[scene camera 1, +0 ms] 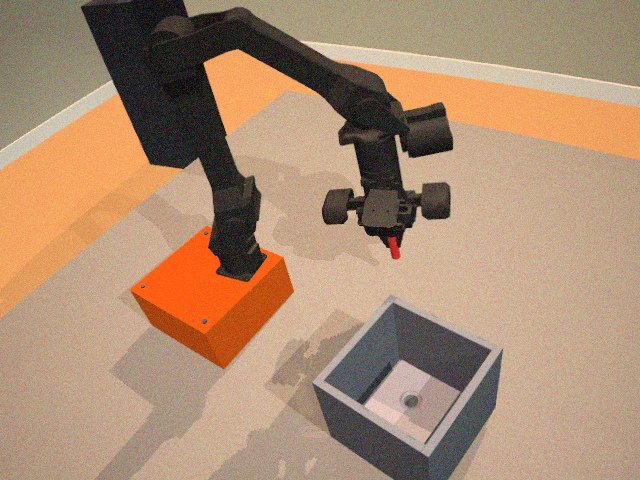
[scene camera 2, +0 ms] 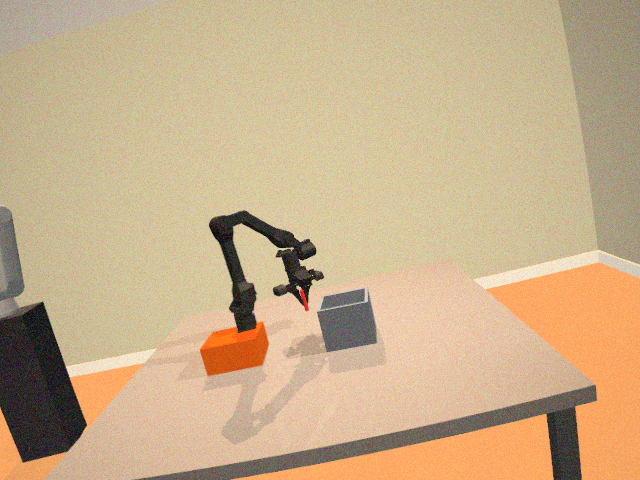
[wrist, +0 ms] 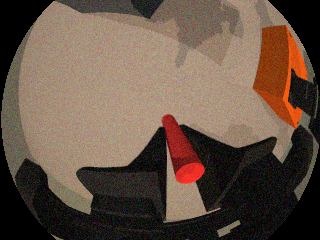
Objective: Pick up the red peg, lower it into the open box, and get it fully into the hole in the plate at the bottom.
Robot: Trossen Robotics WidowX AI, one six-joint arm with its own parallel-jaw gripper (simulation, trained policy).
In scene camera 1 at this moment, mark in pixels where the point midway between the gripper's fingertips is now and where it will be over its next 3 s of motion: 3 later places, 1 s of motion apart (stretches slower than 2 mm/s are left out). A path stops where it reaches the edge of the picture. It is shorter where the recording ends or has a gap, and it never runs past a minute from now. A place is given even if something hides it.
My gripper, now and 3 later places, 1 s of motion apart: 394,246; 412,236; 402,286; 400,353
